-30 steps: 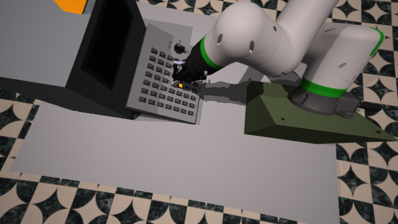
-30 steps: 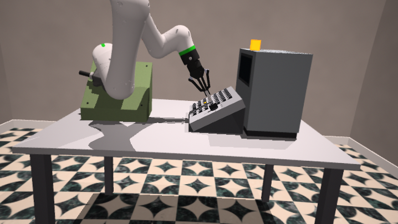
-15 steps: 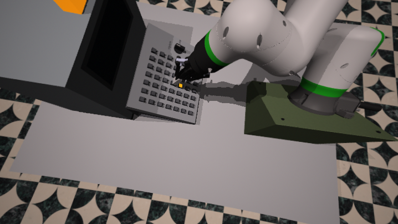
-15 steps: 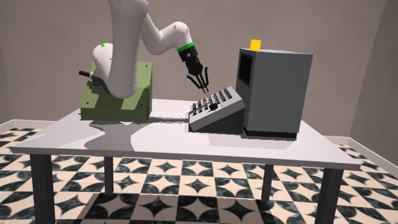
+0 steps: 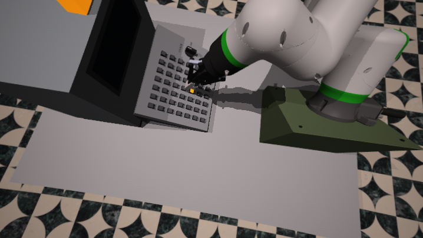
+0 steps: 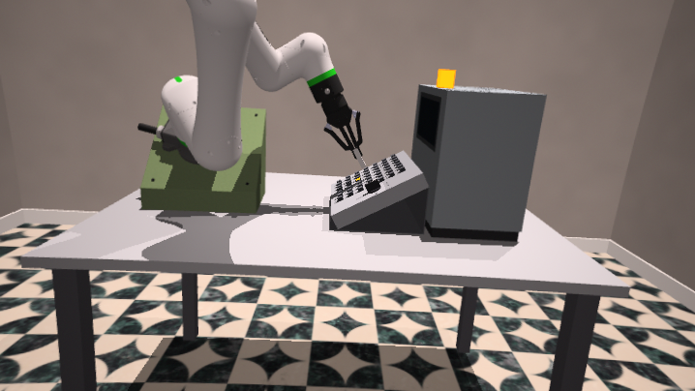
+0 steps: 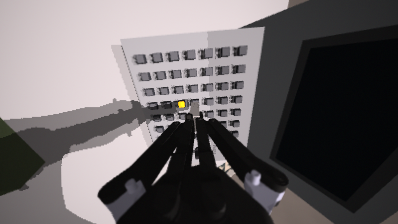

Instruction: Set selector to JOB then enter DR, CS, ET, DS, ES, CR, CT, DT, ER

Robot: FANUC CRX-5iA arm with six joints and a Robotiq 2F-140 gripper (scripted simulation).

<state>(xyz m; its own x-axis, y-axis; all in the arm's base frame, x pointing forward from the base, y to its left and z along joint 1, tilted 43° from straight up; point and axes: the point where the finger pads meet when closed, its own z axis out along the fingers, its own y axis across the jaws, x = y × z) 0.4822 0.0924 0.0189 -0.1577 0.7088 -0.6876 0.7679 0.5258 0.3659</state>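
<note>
The black selector knob lies 6 cm ahead of my hand, 15 cm to the right of it and 5 cm below it. Round my hand: key: 7 cm below; grey keypad: 6 cm ahead, 4 cm to the right, 9 cm below.
</note>
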